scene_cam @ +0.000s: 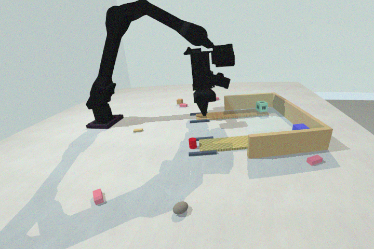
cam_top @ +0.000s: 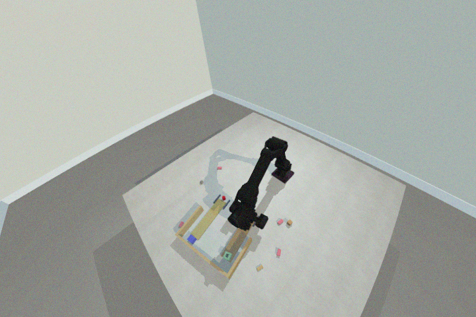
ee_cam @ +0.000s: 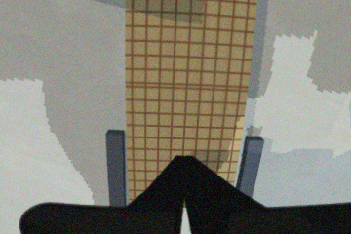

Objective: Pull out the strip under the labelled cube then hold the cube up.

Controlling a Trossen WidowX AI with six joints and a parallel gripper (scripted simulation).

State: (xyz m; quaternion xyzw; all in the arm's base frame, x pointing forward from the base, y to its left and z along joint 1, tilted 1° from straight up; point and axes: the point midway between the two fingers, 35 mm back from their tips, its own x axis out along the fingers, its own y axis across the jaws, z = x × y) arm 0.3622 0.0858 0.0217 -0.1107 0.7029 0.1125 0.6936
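Right now my gripper tip is 190 mm short of the labelled cube, 70 mm to the right of it and 10 mm below it. Round my gripper tip: red cylinder 190 mm to the right, 20 mm ahead; then grey pebble 380 mm to the right, 60 mm ahead; then tan block 150 mm to the left, 150 mm behind.
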